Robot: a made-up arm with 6 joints.
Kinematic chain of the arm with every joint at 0, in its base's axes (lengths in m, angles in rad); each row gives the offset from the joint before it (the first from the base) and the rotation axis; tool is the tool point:
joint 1: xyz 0 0 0.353 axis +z
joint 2: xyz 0.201 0 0 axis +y
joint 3: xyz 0 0 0.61 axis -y
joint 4: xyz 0 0 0.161 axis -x
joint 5: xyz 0.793 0 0 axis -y
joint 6: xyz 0.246 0 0 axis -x
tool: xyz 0 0 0
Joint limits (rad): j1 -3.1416..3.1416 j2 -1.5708..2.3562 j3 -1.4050..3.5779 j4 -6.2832..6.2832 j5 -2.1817..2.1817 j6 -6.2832..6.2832
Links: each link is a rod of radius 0.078 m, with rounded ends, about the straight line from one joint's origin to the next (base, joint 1, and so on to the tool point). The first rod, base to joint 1, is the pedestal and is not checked.
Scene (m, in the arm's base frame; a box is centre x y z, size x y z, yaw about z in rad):
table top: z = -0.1
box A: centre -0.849 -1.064 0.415 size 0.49 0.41 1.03 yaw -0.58
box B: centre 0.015 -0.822 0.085 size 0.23 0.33 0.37 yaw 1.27
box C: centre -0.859 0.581 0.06 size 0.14 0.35 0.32 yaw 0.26
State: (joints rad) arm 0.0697 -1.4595 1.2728 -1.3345 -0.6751 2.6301
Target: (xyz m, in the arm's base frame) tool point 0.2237 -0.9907 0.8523
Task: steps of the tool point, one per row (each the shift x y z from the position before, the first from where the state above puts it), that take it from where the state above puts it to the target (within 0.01 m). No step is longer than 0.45 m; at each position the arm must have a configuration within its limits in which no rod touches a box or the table.
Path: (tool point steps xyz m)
1: 0.1246 -0.0569 0.3825
2: 0.2203 -0.0347 0.3428
3: 0.3035 0.0011 0.2801
4: 0.3666 0.0464 0.1959
5: -0.1987 -0.1743 -0.1303
6: -0.0763 -0.2474 -0.1608
7: 0.0622 -0.2589 -0.1792
8: 0.1884 -0.2109 -0.1883
9: 0.2794 -0.1161 -0.1926
10: 0.3195 0.0065 -0.1959

